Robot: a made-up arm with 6 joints.
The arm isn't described. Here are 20 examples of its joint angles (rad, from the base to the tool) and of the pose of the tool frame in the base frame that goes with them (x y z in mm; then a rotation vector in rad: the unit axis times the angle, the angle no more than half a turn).
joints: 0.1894 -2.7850 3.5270 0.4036 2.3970 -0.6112
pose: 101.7 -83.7 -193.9 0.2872 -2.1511 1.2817
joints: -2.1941 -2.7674 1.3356 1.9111 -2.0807 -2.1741
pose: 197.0 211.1 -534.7 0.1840 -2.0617 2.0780
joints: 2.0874 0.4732 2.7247 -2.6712 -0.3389 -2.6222
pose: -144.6 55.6 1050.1 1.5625 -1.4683 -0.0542
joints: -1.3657 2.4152 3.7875 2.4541 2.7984 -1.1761
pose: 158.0 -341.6 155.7 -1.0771 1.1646 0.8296
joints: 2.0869 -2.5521 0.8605 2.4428 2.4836 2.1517
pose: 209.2 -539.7 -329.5 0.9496 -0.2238 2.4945
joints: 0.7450 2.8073 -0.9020 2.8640 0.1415 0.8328
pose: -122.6 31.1 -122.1 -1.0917 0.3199 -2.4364
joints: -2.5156 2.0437 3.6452 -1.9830 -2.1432 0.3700
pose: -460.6 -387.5 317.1 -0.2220 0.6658 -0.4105
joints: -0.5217 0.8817 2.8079 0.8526 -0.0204 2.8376
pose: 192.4 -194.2 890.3 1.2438 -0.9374 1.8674
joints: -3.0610 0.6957 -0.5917 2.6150 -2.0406 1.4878
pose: -489.3 -135.1 469.6 -1.1891 -1.9420 -1.8266
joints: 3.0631 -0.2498 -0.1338 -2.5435 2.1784 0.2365
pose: -155.6 -79.1 813.7 0.3966 0.9813 0.3049
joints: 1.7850 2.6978 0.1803 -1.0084 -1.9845 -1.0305
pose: 66.0 -27.1 -316.7 0.9716 -1.2932 2.4628
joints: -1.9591 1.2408 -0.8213 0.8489 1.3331 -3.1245
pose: -248.6 -415.3 184.3 -2.1757 1.2740 0.3783
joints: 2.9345 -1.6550 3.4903 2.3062 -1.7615 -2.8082
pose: 351.8 -149.5 17.2 0.4741 -0.2796 1.9462
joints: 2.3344 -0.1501 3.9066 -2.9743 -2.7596 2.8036
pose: 110.6 -272.7 639.2 0.8559 0.2968 2.4062
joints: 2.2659 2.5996 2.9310 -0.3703 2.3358 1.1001
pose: -290.4 508.6 -144.6 1.4581 -0.7725 -0.0957
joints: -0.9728 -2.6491 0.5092 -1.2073 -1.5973 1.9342
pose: -345.5 437.6 -115.2 2.7304 0.7073 0.6474
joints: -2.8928 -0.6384 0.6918 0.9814 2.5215 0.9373
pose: 335.0 148.3 1046.0 2.4605 -0.2850 -1.2047
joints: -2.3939 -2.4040 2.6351 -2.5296 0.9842 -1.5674
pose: 319.7 173.5 -422.9 0.8065 1.5722 0.3496
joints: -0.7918 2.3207 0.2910 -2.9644 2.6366 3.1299
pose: 269.8 -118.8 -346.2 -0.4463 -1.5896 -0.5388
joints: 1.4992 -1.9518 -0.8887 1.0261 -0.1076 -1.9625
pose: 23.1 -476.6 371.8 1.5142 -0.1113 1.6349
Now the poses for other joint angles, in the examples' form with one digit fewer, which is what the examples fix.
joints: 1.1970 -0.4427 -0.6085 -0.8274 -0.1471 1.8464
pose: 78 -6 678 -1.012 -0.445 1.317
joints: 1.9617 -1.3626 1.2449 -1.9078 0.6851 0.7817
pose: 252 -708 642 -2.456 0.179 -0.913
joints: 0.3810 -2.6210 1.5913 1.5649 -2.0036 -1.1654
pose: -300 -121 -508 -2.407 1.094 -0.847
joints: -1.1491 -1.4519 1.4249 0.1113 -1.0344 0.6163
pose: -446 726 420 -1.413 -1.397 -1.464
